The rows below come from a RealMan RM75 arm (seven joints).
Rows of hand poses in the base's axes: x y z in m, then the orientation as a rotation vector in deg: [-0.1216, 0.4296, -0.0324, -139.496, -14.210, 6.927]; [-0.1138, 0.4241, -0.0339, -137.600, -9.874, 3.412]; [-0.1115, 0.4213, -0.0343, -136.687, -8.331, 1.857]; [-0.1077, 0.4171, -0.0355, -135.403, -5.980, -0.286]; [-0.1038, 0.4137, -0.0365, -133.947, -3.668, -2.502]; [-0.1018, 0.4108, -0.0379, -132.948, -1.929, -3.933]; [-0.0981, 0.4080, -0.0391, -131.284, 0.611, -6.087]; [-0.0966, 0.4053, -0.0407, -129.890, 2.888, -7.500]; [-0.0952, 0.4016, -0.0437, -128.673, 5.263, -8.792]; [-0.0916, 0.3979, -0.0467, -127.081, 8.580, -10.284]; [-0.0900, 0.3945, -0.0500, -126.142, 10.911, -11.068]
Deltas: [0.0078, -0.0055, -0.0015, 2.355, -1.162, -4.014]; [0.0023, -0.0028, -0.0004, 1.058, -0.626, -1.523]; [0.0038, -0.0042, -0.0012, 1.449, -0.808, -2.281]; [0.0039, -0.0034, -0.0010, 1.571, -0.880, -2.294]; [0.0020, -0.0029, -0.0014, 1.052, -0.498, -1.673]; [0.0037, -0.0028, -0.0012, 1.693, -0.785, -2.483]; [0.0015, -0.0027, -0.0016, 1.394, -0.331, -2.084]; [0.0014, -0.0037, -0.0030, 1.189, -0.201, -2.139]; [0.0036, -0.0037, -0.0030, 1.516, -0.047, -2.910]; [0.0016, -0.0034, -0.0033, 0.873, 0.178, -1.969]
